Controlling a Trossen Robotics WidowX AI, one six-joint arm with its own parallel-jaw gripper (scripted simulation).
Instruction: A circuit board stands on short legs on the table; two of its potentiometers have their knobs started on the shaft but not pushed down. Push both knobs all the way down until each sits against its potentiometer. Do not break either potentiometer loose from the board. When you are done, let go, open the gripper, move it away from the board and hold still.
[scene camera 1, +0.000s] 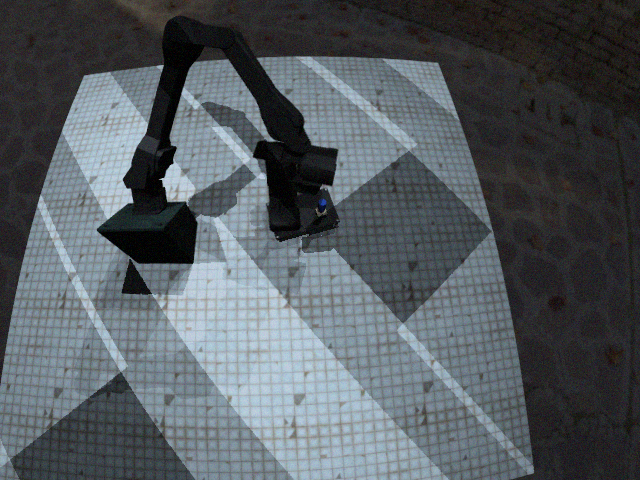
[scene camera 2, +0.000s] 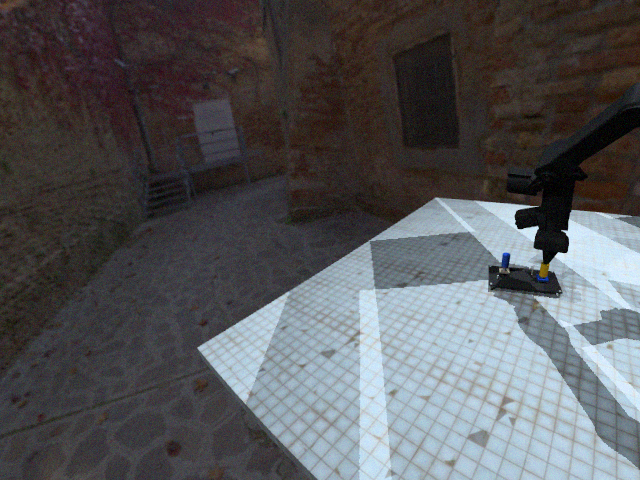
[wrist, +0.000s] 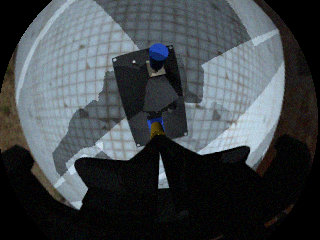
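Note:
Shut and holding nothing: my gripper (scene camera 2: 545, 263). Scene camera 1 shows the gripper (scene camera 1: 283, 206) too, and the wrist view likewise has the gripper (wrist: 158, 138).

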